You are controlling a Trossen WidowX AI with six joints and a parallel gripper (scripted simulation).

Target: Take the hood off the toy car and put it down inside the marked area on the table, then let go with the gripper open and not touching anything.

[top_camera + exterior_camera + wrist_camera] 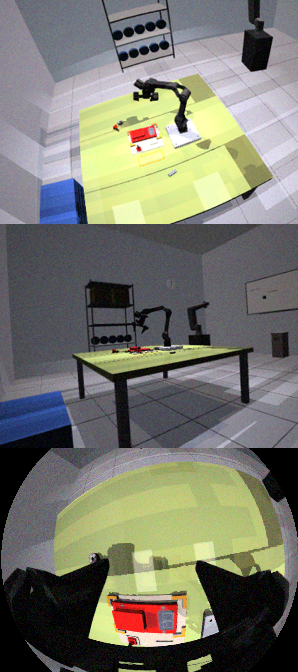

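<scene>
The red hood lies 18 cm to the left of my gripper tip, 15 cm below it and 11 cm ahead of it. From my gripper tip the other things lie so: wheel (25 cm ahead, 18 cm below).
</scene>
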